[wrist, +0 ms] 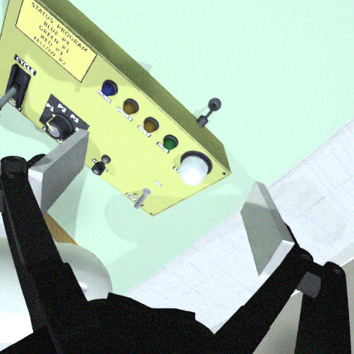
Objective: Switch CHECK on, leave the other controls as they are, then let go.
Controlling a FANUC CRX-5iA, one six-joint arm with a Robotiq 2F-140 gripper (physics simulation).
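A yellow-green control box (125,145) lies at an angle across the upper left of the wrist view. A small grey toggle lever (142,198) stands near its lower corner, with a small "ON" print to its upper right. The label beside the lever is partly covered and too blurred to read surely as CHECK. The lever leans down-left, away from "ON". My gripper (168,173) is wide open and empty. In the view the lever lies between the two fingers, nearer the left one; I see no contact. The left finger overlaps the box's lower edge in view.
The box also bears a large white dome (194,168), a dark small knob (101,165), a P1–P3 rotary knob (59,127), a CYCLE lever (10,95), blue (108,88) and green (170,142) lamps, and a status label (56,39). A dark stalk (209,111) juts from its far side.
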